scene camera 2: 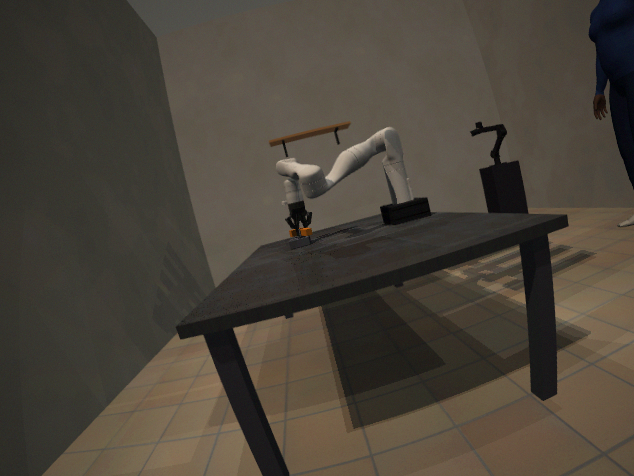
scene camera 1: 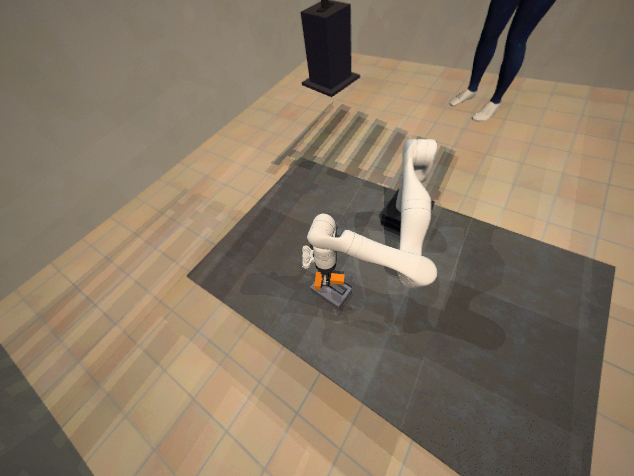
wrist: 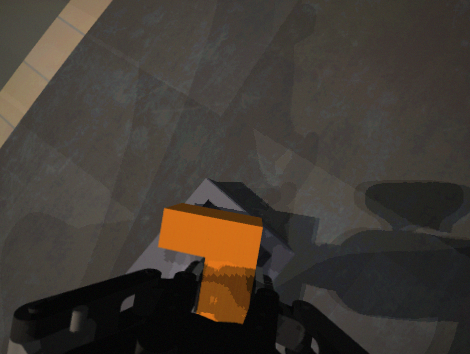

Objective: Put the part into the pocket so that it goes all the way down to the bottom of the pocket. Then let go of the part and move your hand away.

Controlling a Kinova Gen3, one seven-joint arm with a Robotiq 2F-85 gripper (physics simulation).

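Places are measured from the arm's base along level axes (x right, y up, z back), in centimetres.
Pixels of known places: gripper, fingertip midpoint: (scene camera 2: 303,235) (scene camera 1: 327,280) (wrist: 230,274); arm's base at its link origin: (scene camera 2: 402,201).
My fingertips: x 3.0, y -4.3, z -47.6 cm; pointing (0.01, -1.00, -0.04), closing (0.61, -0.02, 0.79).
For each thing: its middle in the pictures, then the offset to it from my fingertips. "pt": a spot on its surface instead. Level surfaces: height alone.
- orange L-shaped part at the middle of its body: (wrist: 203,294) (scene camera 1: 329,281) (scene camera 2: 300,232) dx -1.6, dy +2.0, dz -0.6 cm
- grey block at the middle of its body: (wrist: 197,275) (scene camera 1: 330,289) (scene camera 2: 300,241) dx -2.9, dy -1.8, dz -1.5 cm
- dark pocket at a spot on its surface: (scene camera 1: 337,288) pt dx -4.1, dy -3.1, dz +0.9 cm
- dark table at its surface level: dy -3.6 cm
The orange L-shaped part (scene camera 1: 336,278) (scene camera 2: 305,232) (wrist: 212,232) is between the fingers of my gripper (scene camera 1: 325,280) (scene camera 2: 299,230) (wrist: 230,274), which is shut on it. The grey block (scene camera 1: 327,297) (scene camera 2: 299,243) (wrist: 202,192) with the pocket is on the table under the part. In the wrist view the part's edges are turned clearly out of line with the block's edges. The part sits above the block's top, close to it; whether they touch I cannot tell. Part of the dark pocket (scene camera 1: 337,288) shows beside the part in scene camera 1; the rest is hidden.
The dark table (scene camera 1: 486,389) (scene camera 2: 358,266) carries the block and the black arm base (scene camera 2: 406,211). The near table edge lies in front of the block in scene camera 1. A black pedestal (scene camera 1: 327,48) (scene camera 2: 504,187) and a standing person (scene camera 1: 509,51) are beyond the table.
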